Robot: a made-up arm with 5 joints.
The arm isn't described. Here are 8 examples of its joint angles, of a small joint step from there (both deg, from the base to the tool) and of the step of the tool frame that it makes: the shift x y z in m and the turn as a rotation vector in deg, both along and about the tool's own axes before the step.
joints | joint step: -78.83 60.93 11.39 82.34 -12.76 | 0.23 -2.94 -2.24 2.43 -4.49
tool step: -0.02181 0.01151 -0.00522 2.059 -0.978 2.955
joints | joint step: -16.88 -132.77 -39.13 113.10 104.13 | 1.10 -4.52 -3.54 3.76 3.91
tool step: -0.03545 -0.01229 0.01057 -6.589 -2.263 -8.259
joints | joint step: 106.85 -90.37 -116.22 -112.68 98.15 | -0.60 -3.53 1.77 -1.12 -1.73
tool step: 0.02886 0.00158 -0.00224 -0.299 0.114 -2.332
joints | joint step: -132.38 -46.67 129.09 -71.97 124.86 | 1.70 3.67 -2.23 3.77 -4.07
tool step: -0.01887 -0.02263 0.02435 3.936 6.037 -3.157
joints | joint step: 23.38 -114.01 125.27 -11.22 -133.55 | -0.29 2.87 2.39 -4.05 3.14
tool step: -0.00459 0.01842 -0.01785 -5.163 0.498 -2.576
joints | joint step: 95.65 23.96 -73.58 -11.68 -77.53 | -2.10 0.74 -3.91 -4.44 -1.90
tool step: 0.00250 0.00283 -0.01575 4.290 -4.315 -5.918
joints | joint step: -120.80 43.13 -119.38 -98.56 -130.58 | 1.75 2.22 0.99 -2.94 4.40
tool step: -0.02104 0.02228 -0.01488 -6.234 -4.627 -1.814
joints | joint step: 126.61 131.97 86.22 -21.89 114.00 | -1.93 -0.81 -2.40 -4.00 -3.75
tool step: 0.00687 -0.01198 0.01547 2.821 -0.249 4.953
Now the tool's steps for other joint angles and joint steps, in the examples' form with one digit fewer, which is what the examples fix.
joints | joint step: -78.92 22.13 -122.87 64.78 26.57 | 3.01 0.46 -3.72 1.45 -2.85
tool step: 0.0027 -0.0076 -0.0132 1.50 -1.86 -0.09
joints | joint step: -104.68 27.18 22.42 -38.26 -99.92 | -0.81 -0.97 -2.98 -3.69 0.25
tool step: 0.0054 -0.0043 -0.0065 1.34 -4.08 -3.05
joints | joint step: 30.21 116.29 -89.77 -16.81 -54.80 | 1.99 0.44 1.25 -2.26 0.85
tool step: 0.0093 0.0190 -0.0069 -2.65 1.42 -2.33
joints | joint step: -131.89 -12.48 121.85 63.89 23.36 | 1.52 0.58 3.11 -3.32 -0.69
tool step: 0.0148 -0.0091 -0.0033 4.48 1.73 3.63
